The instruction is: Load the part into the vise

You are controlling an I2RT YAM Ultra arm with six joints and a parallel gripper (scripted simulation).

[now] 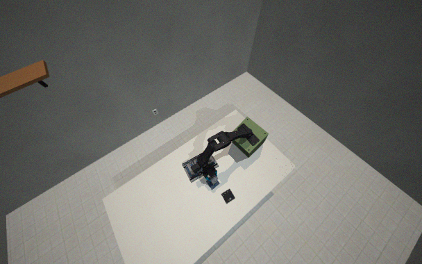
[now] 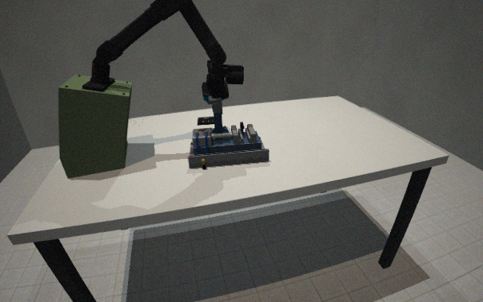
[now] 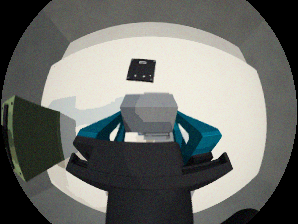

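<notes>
The grey block part is 10 mm to the left of my hand. Also, from my hand: cylinder rod: 190 mm to the right, 90 mm below; then air cylinder: 180 mm to the right, 90 mm below, 80 mm behind; then vise: 190 mm to the right, 130 mm below, 20 mm ahead.
</notes>
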